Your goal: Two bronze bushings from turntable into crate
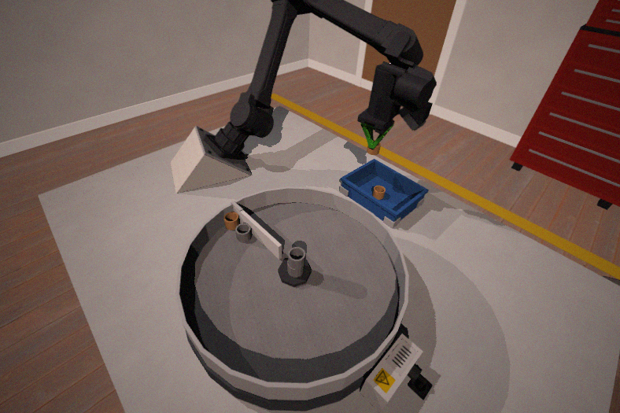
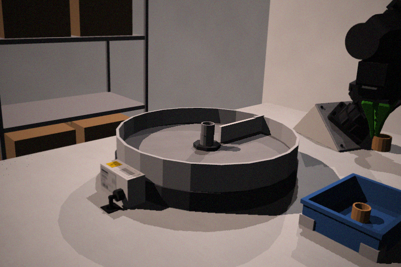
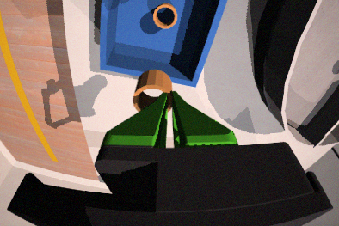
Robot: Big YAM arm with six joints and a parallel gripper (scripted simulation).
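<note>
Right now the blue crate is 14 cm below my hand, 5 cm ahead of it and 2 cm to the left of it. Also, from my hand: turntable: 35 cm to the right, 11 cm below, 6 cm ahead.
</note>
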